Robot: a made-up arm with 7 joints.
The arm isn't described. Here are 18 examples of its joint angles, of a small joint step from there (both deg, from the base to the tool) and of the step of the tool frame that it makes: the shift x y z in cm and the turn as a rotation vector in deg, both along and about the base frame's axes.
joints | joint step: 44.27 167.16 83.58 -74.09 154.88 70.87 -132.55 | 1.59 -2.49 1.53 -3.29 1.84 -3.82 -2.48
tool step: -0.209 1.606 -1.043 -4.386 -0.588 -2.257
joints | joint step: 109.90 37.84 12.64 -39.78 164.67 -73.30 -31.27 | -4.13 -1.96 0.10 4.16 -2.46 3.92 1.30
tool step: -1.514 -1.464 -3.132 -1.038 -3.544 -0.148
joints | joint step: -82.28 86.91 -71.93 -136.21 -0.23 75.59 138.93 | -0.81 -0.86 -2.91 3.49 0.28 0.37 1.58
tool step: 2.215 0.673 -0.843 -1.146 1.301 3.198
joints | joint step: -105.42 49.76 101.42 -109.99 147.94 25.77 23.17 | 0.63 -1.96 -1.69 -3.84 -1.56 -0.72 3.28
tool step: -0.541 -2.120 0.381 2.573 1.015 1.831
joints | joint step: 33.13 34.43 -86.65 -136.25 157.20 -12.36 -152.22 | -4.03 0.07 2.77 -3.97 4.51 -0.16 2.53
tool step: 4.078 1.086 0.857 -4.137 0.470 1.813
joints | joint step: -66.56 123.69 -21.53 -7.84 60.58 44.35 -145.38 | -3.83 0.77 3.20 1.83 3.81 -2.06 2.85
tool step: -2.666 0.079 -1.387 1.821 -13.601 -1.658
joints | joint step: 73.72 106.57 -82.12 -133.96 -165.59 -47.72 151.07 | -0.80 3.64 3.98 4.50 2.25 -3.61 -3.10
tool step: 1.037 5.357 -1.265 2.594 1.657 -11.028
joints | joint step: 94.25 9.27 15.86 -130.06 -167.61 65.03 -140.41 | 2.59 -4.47 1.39 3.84 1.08 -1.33 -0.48
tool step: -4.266 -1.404 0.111 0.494 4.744 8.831
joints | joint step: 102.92 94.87 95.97 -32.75 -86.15 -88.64 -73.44 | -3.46 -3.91 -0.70 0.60 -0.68 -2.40 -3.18
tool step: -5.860 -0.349 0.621 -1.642 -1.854 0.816
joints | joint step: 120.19 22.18 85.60 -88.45 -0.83 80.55 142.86 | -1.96 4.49 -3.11 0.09 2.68 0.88 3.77
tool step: 1.286 4.832 -3.622 -1.143 -3.722 -4.532
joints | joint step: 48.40 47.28 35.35 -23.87 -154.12 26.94 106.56 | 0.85 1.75 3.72 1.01 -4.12 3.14 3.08
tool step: -0.431 1.480 3.057 3.384 -1.004 -2.339
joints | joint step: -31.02 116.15 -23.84 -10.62 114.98 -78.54 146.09 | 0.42 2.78 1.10 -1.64 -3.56 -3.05 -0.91
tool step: -0.873 -1.610 3.229 5.306 1.580 3.189
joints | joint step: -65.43 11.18 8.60 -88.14 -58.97 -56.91 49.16 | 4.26 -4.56 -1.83 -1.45 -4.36 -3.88 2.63
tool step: -0.048 -3.396 -5.122 4.752 3.361 -3.098
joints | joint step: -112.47 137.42 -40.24 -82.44 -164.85 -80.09 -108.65 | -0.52 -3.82 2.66 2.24 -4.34 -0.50 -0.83
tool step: 1.032 0.007 1.480 0.595 -1.616 0.965
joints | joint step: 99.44 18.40 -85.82 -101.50 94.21 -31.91 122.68 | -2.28 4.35 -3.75 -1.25 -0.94 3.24 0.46
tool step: -2.076 2.317 2.394 -7.114 -2.694 -2.782
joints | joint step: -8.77 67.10 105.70 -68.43 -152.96 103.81 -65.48 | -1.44 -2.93 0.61 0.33 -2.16 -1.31 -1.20
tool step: 0.734 0.543 -4.039 -5.523 -0.829 -0.015
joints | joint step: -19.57 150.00 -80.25 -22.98 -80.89 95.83 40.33 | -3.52 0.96 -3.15 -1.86 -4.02 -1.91 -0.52
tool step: -2.925 0.250 -0.992 -2.365 0.662 4.836
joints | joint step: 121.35 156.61 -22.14 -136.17 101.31 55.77 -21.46 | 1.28 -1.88 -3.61 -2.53 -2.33 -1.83 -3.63
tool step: -1.919 -0.807 3.146 -2.346 2.272 5.890
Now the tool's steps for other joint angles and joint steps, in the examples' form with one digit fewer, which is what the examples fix.
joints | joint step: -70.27 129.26 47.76 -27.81 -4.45 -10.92 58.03 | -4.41 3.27 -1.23 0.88 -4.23 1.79 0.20
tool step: -5.03 -1.16 -2.26 -3.73 -2.45 3.35
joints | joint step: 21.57 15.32 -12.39 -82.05 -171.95 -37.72 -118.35 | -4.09 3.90 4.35 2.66 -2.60 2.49 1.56
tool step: 3.75 6.55 1.40 6.92 -4.67 1.70
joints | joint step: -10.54 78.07 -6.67 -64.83 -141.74 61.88 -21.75 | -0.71 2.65 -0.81 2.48 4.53 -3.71 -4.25
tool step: -0.83 1.88 2.51 0.26 0.12 7.78
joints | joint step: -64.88 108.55 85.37 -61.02 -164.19 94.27 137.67 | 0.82 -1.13 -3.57 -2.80 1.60 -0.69 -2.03
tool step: 1.66 -1.55 1.87 1.00 1.92 0.59
